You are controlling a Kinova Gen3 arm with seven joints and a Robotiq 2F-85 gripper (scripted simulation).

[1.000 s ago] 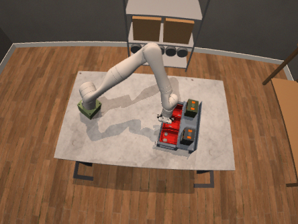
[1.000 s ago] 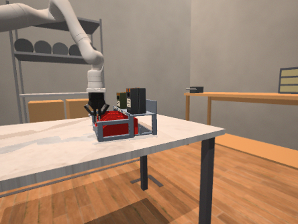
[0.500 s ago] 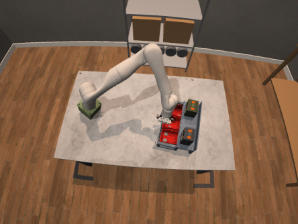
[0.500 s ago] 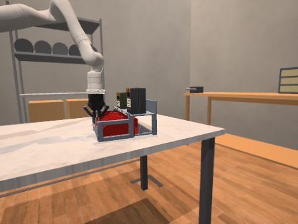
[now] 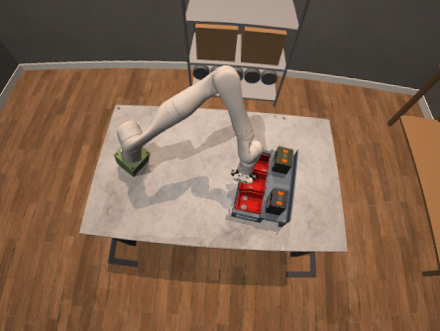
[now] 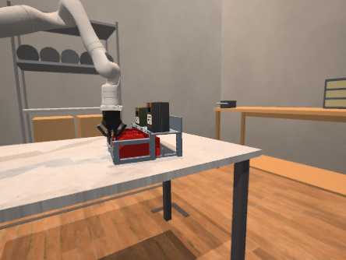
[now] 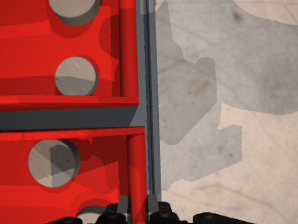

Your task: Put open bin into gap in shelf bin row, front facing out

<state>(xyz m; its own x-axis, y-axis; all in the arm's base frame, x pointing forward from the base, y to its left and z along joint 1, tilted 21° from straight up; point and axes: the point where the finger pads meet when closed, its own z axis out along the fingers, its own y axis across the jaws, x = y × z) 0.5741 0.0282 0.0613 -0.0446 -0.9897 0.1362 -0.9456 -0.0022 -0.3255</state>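
The grey round part is 5 cm ahead of my hand, 3 cm to the right of it and 3 cm below it. Also, from my hand: black tool case (17 cm ahead, 13 cm to the right, 11 cm above); grey shelf (11 cm ahead, 2 cm above, 1 cm to the right).
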